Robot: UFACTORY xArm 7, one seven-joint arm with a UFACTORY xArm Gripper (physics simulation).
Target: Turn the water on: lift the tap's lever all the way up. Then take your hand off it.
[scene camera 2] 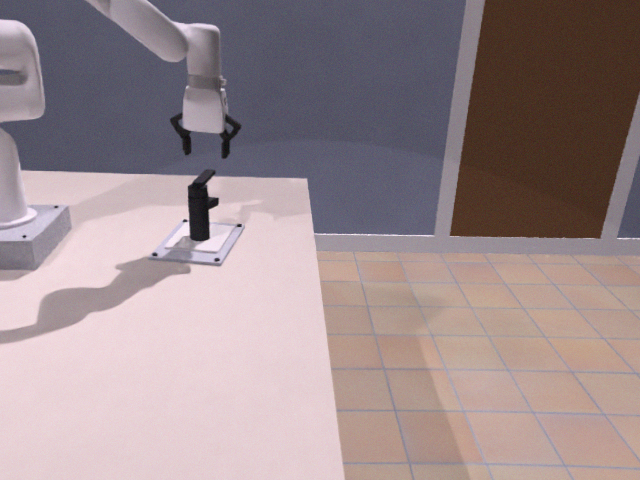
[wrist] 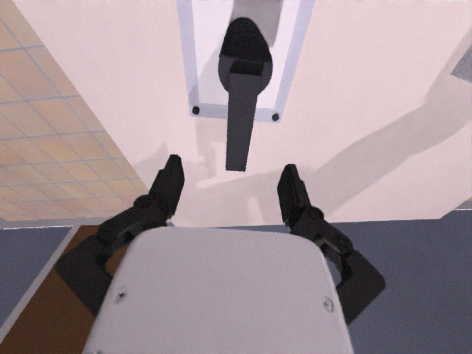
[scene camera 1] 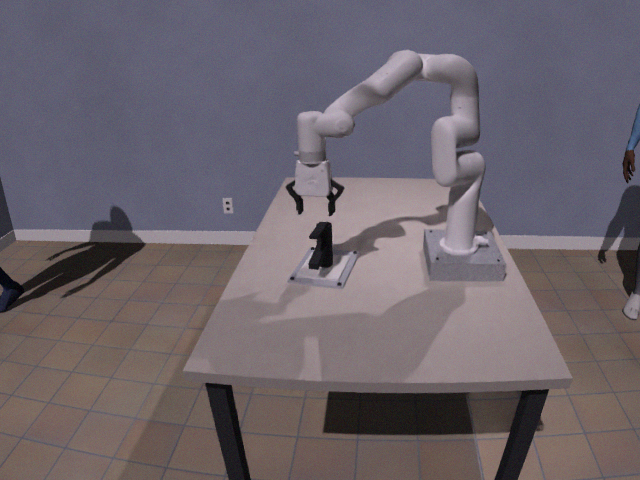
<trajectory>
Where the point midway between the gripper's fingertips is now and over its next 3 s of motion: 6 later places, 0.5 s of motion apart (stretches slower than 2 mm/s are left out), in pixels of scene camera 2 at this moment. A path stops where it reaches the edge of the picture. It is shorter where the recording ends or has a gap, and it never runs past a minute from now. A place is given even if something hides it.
My gripper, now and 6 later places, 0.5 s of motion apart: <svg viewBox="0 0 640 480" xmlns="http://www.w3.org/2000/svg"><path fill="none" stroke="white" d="M206 155L207 157L207 170L208 176L208 180L206 181L205 172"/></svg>
</trajectory>
